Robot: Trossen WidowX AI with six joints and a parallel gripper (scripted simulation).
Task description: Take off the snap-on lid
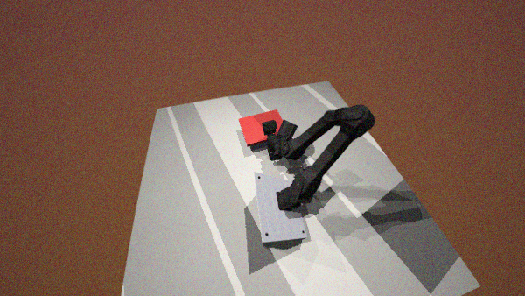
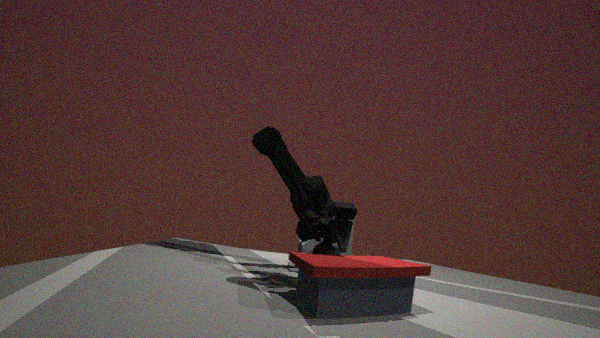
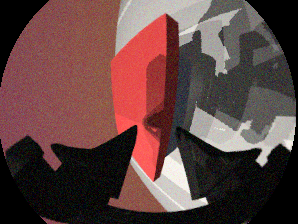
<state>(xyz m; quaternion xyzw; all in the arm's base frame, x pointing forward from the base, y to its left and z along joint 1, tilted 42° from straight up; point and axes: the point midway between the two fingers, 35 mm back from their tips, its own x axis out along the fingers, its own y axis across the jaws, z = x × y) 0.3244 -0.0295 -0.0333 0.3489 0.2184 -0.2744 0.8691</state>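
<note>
Now: the lid 80 mm ahead of my gripper tip and 20 mm to the left of it. Also, from my gripper tip: storage box (80 mm ahead, 20 mm to the left, 40 mm below).
</note>
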